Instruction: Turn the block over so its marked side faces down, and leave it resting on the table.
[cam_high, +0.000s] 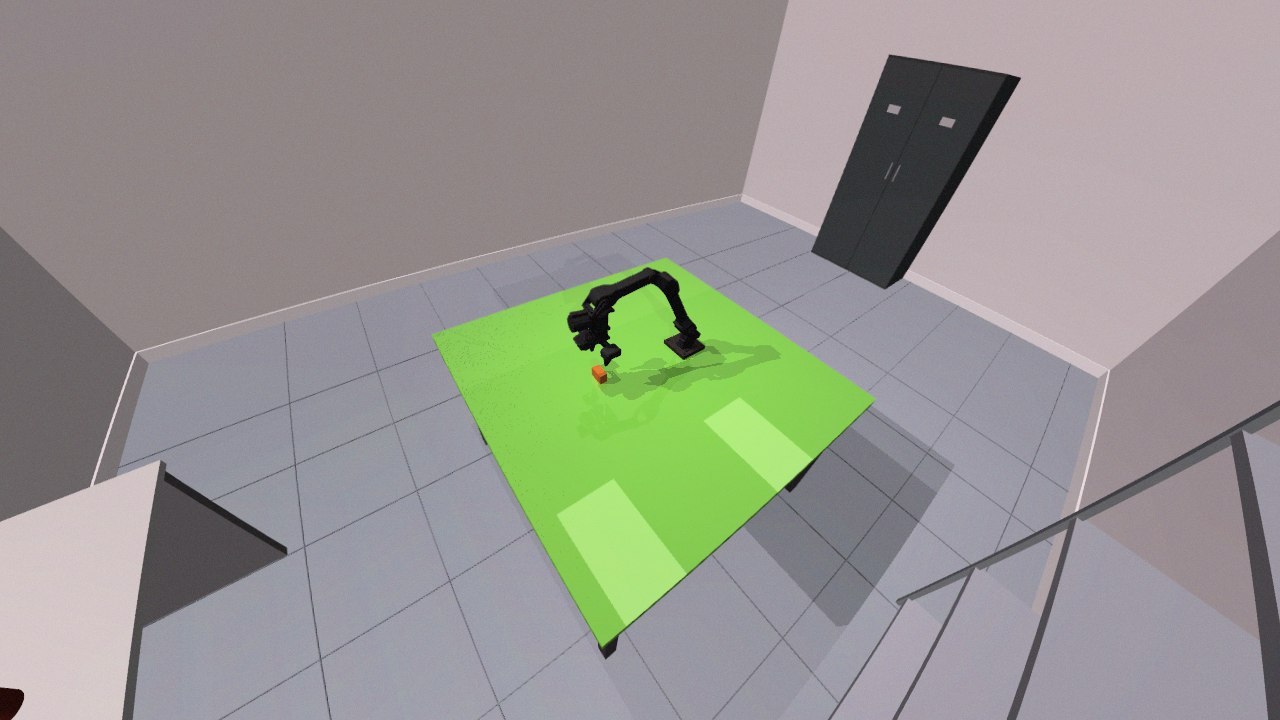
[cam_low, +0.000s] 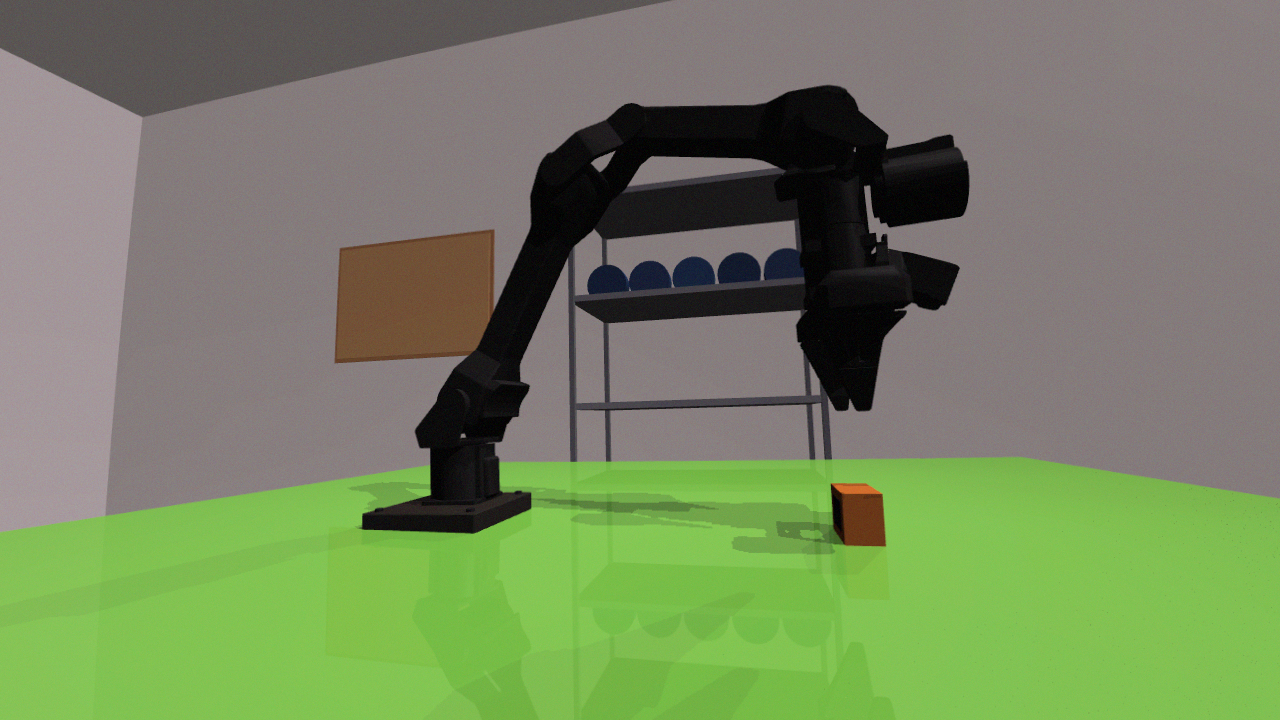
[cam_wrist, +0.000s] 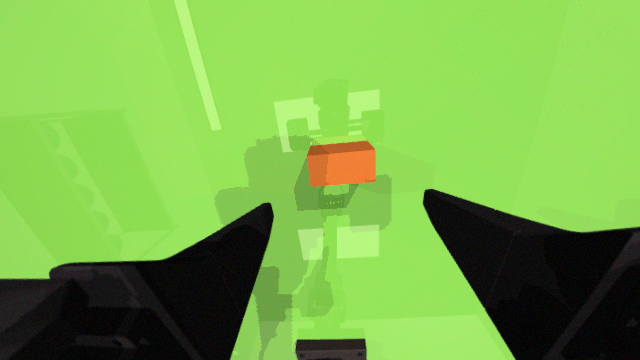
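Right now the orange block is 10 mm behind my gripper tip and 80 mm below it.
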